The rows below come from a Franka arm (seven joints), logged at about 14 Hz.
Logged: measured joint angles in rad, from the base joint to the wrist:
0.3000 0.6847 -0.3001 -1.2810 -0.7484 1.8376 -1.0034
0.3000 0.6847 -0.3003 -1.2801 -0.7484 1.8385 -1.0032
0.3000 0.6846 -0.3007 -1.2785 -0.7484 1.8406 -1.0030
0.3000 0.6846 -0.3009 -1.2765 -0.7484 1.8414 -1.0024
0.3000 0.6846 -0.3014 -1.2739 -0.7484 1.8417 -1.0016
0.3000 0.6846 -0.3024 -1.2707 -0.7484 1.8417 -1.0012
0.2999 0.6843 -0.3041 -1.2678 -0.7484 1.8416 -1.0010
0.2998 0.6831 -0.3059 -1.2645 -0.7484 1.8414 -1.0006
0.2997 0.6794 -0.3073 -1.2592 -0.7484 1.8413 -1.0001
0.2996 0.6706 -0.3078 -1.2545 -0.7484 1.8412 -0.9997
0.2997 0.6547 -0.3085 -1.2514 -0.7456 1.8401 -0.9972
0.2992 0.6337 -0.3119 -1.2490 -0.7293 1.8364 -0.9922
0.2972 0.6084 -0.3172 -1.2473 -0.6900 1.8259 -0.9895
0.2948 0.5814 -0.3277 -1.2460 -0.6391 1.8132 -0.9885
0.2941 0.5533 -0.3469 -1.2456 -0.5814 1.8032 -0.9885
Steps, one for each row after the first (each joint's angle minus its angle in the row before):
0.0000 0.0000 -0.0002 0.0009 0.0000 0.0009 0.0002
0.0000 -0.0001 -0.0004 0.0016 0.0000 0.0021 0.0002
0.0000 0.0000 -0.0002 0.0020 0.0000 0.0008 0.0006
0.0000 0.0000 -0.0005 0.0026 0.0000 0.0003 0.0008
0.0000 0.0000 -0.0010 0.0032 0.0000 0.0000 0.0004
-0.0001 -0.0003 -0.0017 0.0029 0.0000 -0.0001 0.0002
-0.0001 -0.0012 -0.0018 0.0033 0.0000 -0.0002 0.0004
-0.0001 -0.0037 -0.0014 0.0053 0.0000 -0.0001 0.0005
-0.0001 -0.0088 -0.0005 0.0047 0.0000 -0.0001 0.0004
0.0001 -0.0159 -0.0007 0.0031 0.0028 -0.0011 0.0025
-0.0005 -0.0210 -0.0034 0.0024 0.0163 -0.0037 0.0050
-0.0020 -0.0253 -0.0053 0.0017 0.0393 -0.0105 0.0027
-0.0024 -0.0270 -0.0105 0.0013 0.0509 -0.0127 0.0010
-0.0007 -0.0281 -0.0192 0.0004 0.0577 -0.0100 0.0000

